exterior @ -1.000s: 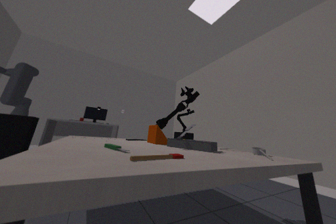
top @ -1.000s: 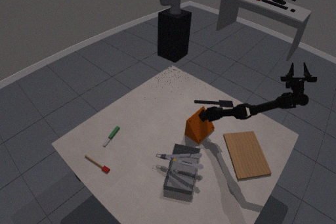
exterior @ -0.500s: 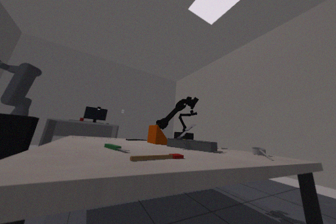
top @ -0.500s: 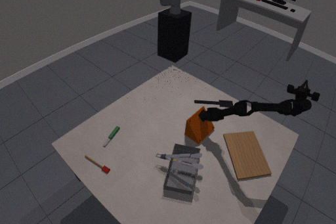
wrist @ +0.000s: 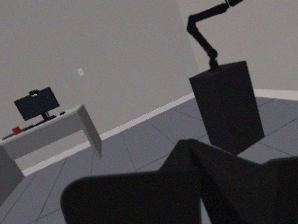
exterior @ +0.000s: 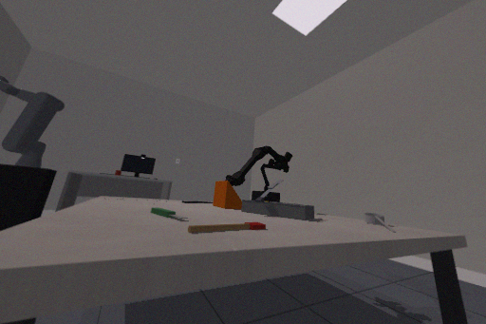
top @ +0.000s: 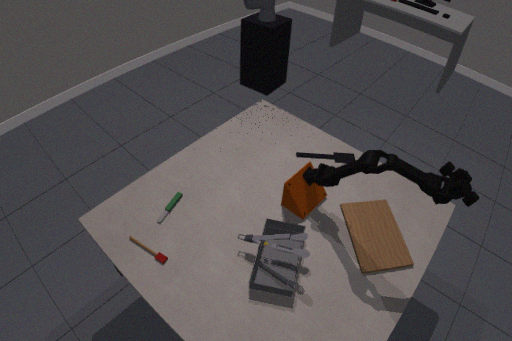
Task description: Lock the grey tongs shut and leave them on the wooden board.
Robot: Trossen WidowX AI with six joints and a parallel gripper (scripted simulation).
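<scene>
Now: the yellow lock piece 590 mm to the right of my gripper tip, 570 mm ahead of it and 290 mm below it. Round my gripper tip: black spatula: 640 mm to the right, 350 mm below, 100 mm behind; wooden board: 340 mm below, 240 mm to the right, 220 mm ahead; grey roasting tin: 570 mm ahead, 520 mm to the right, 320 mm below.
</scene>
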